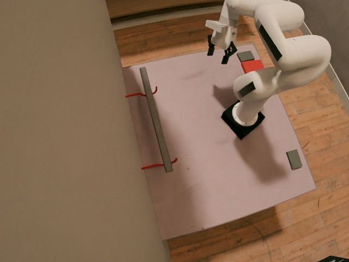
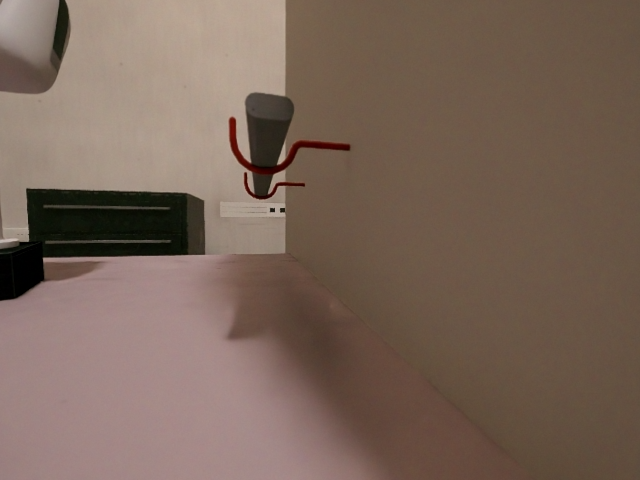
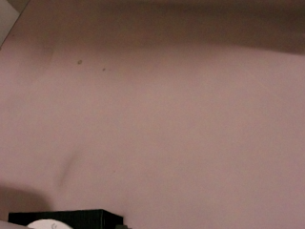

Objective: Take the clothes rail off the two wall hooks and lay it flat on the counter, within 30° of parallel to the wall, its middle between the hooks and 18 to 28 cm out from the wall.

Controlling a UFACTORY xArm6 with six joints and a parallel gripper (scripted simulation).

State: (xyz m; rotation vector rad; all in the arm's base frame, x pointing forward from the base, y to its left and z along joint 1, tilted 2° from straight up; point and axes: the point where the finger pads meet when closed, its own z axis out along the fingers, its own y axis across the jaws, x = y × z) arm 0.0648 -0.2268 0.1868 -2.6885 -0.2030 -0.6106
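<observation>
The grey clothes rail is 340 mm ahead of my hand, 120 mm to the left of it and 70 mm below it. Round my hand: red block (290 mm behind, 10 mm to the right, 230 mm below); then beige wall (470 mm ahead, 150 mm to the left, 180 mm above).
</observation>
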